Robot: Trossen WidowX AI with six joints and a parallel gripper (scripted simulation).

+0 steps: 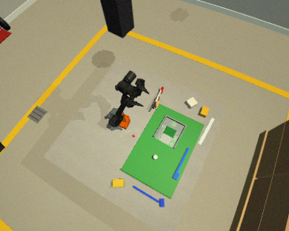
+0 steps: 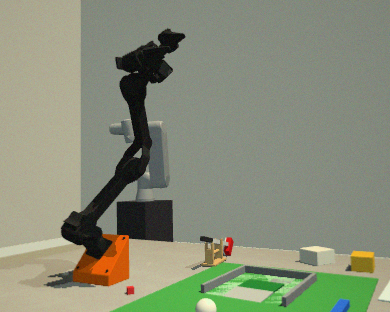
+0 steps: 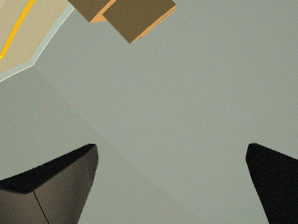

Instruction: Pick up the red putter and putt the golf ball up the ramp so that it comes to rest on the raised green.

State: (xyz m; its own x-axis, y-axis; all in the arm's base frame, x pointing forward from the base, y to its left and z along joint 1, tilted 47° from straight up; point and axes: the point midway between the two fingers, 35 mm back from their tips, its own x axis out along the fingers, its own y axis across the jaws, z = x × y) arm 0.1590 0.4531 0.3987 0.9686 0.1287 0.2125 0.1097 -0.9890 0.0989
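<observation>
Right now my gripper tip is 120 mm past the small wooden stool, 320 mm to the right of it and 620 mm above it. Also, from my gripper tip: green mat: 190 mm ahead, 10 mm to the right, 660 mm below; then white golf ball: 170 mm ahead, 140 mm to the right, 630 mm below; then small red cube: 100 mm behind, 80 mm to the right, 650 mm below.
</observation>
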